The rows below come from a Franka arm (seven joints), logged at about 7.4 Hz.
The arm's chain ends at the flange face. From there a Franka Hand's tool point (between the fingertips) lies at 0.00 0.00 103.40 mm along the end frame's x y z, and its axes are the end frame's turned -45 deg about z.
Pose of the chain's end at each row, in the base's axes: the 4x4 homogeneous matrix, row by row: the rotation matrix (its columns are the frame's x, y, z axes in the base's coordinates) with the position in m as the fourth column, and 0 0 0 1 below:
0.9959 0.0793 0.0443 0.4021; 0.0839 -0.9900 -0.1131 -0.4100; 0.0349 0.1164 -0.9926 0.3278; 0 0 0 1
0.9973 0.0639 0.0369 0.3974; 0.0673 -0.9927 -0.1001 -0.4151; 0.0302 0.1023 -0.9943 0.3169; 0 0 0 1
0.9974 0.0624 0.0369 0.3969; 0.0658 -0.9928 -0.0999 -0.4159; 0.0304 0.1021 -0.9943 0.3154; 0 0 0 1
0.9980 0.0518 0.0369 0.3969; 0.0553 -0.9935 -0.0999 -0.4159; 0.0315 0.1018 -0.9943 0.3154; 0 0 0 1
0.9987 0.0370 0.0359 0.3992; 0.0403 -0.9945 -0.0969 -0.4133; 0.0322 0.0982 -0.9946 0.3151; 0 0 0 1
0.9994 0.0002 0.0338 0.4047; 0.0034 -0.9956 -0.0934 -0.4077; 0.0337 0.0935 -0.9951 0.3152; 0 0 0 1
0.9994 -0.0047 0.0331 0.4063; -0.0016 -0.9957 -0.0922 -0.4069; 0.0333 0.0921 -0.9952 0.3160; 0 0 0 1
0.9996 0.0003 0.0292 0.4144; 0.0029 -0.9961 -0.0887 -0.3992; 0.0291 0.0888 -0.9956 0.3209; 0 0 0 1
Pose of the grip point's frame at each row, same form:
0.6481 0.7603 0.0443 0.4067; 0.7594 -0.6407 -0.1131 -0.4217; -0.0576 0.1070 -0.9926 0.2252; 0 0 0 1
0.6600 0.7504 0.0369 0.4012; 0.7495 -0.6544 -0.1001 -0.4255; -0.0510 0.0937 -0.9943 0.2141; 0 0 0 1
0.6611 0.7494 0.0369 0.4007; 0.7485 -0.6555 -0.0999 -0.4262; -0.0507 0.0937 -0.9943 0.2126; 0 0 0 1
0.6691 0.7423 0.0369 0.4007; 0.7416 -0.6634 -0.0999 -0.4262; -0.0497 0.0943 -0.9943 0.2126; 0 0 0 1
0.6800 0.7324 0.0359 0.4029; 0.7317 -0.6747 -0.0969 -0.4233; -0.0467 0.0922 -0.9946 0.2123; 0 0 0 1
0.7065 0.7068 0.0338 0.4082; 0.7064 -0.7016 -0.0934 -0.4174; -0.0423 0.0899 -0.9951 0.2123; 0 0 0 1
0.7100 0.7034 0.0331 0.4097; 0.7029 -0.7052 -0.0922 -0.4164; -0.0416 0.0887 -0.9952 0.2131; 0 0 0 1
0.7066 0.7070 0.0292 0.4174; 0.7064 -0.7023 -0.0887 -0.4084; -0.0422 0.0834 -0.9956 0.2180; 0 0 0 1

